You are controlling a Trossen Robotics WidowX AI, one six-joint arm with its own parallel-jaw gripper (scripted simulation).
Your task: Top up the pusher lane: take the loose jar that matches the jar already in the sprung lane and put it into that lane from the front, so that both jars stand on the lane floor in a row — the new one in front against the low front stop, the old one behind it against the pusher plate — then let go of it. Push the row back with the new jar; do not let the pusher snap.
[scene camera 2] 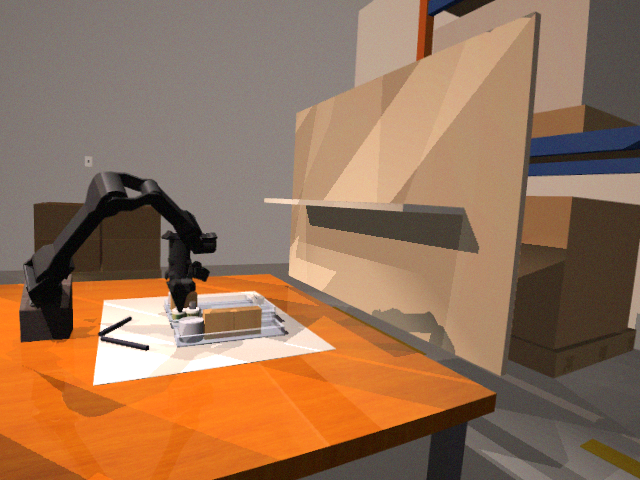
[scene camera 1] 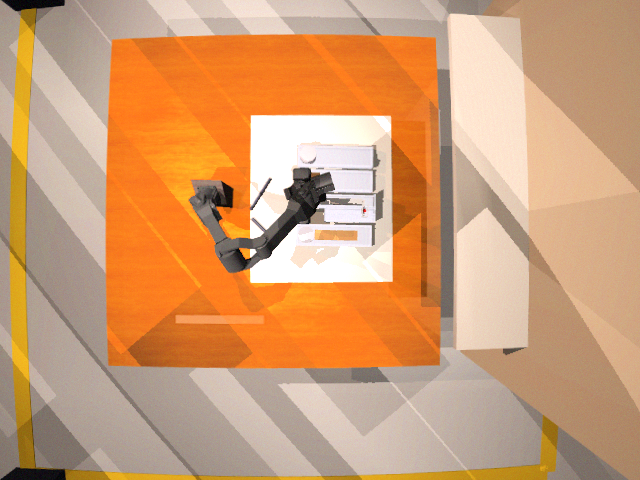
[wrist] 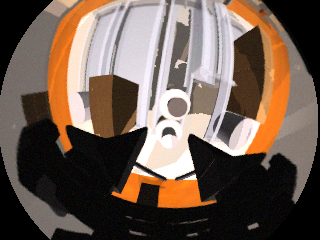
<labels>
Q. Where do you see a rack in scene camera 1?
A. At 332,213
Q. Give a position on a jar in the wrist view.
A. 174,104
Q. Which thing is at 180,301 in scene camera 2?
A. My gripper.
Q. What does my gripper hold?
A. Nothing.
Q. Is my gripper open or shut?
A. Open.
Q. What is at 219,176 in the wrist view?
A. My gripper.
</labels>
